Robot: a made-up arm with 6 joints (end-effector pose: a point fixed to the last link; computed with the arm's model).
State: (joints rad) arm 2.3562 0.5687 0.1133 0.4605 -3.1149 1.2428
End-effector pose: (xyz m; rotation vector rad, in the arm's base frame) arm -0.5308 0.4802 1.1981 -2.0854 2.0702 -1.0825
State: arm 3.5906 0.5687 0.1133 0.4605 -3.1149 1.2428
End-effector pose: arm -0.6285 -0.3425 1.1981 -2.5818 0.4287 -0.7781
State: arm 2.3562 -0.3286 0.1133 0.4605 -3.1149 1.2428
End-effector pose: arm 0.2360 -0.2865 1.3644 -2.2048 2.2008 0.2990
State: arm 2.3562 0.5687 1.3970 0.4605 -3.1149 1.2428
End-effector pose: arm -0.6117 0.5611 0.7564 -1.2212 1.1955 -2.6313
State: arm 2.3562 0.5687 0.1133 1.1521 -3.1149 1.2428
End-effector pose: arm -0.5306 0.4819 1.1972 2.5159 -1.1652 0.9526
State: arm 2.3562 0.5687 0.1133 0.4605 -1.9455 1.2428
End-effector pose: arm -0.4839 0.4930 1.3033 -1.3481 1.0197 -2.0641
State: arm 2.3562 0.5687 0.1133 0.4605 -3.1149 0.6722
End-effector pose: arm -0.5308 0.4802 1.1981 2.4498 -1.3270 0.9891
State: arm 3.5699 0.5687 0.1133 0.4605 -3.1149 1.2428
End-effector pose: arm -0.6354 -0.3294 1.1981 -2.5812 0.4561 -0.7851
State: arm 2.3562 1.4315 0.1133 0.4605 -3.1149 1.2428
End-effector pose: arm -0.9143 0.8637 0.2903 -1.5808 1.5576 -2.2147
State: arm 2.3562 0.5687 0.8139 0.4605 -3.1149 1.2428
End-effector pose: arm -0.6266 0.5761 0.9745 -1.7015 1.6795 -2.0271
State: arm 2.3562 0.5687 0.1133 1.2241 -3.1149 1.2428
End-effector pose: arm -0.5306 0.4820 1.1971 2.5410 -1.0671 0.9330
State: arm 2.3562 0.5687 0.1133 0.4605 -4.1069 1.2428
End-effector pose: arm -0.6227 0.5162 1.1828 1.7973 -2.0648 -0.2690
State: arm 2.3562 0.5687 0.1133 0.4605 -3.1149 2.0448
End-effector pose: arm -0.5308 0.4802 1.1981 -1.0261 2.5100 -0.9140
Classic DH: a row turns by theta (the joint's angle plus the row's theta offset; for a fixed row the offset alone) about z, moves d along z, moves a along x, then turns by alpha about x. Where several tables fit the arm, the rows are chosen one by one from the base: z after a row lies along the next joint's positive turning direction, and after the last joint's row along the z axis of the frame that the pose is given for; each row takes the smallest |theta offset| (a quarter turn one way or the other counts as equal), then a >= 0, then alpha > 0; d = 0 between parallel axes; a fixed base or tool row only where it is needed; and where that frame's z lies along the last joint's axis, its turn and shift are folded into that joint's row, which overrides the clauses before.
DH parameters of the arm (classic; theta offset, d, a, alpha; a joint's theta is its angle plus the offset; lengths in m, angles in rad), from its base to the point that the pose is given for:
joint 1: 0 0.155 0 -1.5708
joint 2: -1.5708 0 0.885 0
joint 3: 1.5708 0.037 0 1.5708
joint 4: 0 0.486 0 -1.5708
joint 5: 0 0 0 1.5708
joint 6: 0 0.105 0 0

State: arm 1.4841 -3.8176 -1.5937 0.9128 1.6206 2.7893
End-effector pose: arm -0.0361 0.9698 -0.2751 -0.9399 -1.8716 -0.0525
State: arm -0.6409 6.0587 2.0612 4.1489 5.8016 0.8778
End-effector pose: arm 0.3312 -0.1496 0.8406 -0.9393 1.9397 -0.7627
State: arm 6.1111 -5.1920 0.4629 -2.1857 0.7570 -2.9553
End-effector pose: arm 1.3231 -0.2522 0.6144 1.0137 0.5629 0.4079
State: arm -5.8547 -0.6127 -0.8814 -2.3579 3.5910 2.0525
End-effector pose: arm -0.8444 -0.3096 0.9412 -1.3547 0.3404 -0.9679
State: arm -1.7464 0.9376 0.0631 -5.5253 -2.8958 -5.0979
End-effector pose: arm -0.1602 -1.0144 0.9016 -1.7399 -1.0257 -0.6849
